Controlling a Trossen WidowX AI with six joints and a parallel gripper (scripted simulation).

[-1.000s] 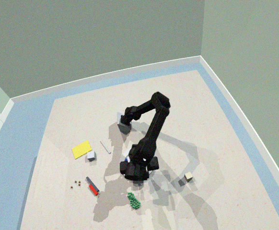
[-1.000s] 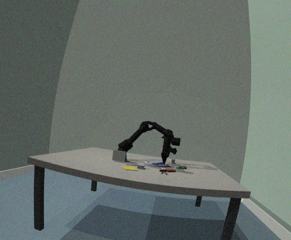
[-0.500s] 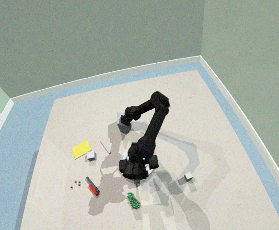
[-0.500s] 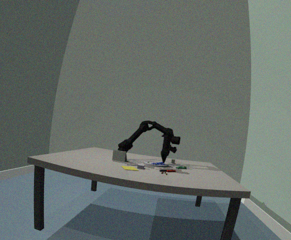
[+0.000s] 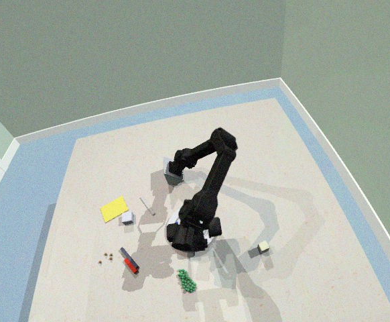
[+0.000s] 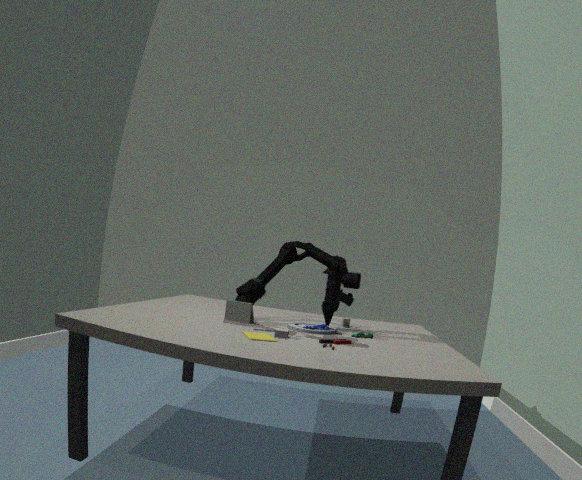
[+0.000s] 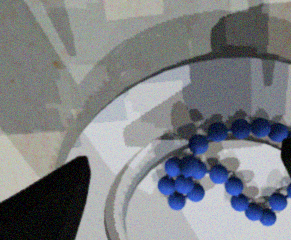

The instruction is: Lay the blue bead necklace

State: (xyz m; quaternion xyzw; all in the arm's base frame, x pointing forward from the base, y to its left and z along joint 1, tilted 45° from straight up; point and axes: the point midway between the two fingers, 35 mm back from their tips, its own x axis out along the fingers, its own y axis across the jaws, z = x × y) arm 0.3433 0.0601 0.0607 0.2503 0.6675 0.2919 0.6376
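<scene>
My gripper tip is now 6 cm past the round bead board, 2 cm to the left of it and 2 cm above it. Round my gripper tip: grey tool 6 cm ahead, 27 cm to the right, 2 cm below; then cream cube 6 cm ahead, 23 cm to the left, 1 cm below; then stick 19 cm behind, 22 cm to the right, 3 cm below.
</scene>
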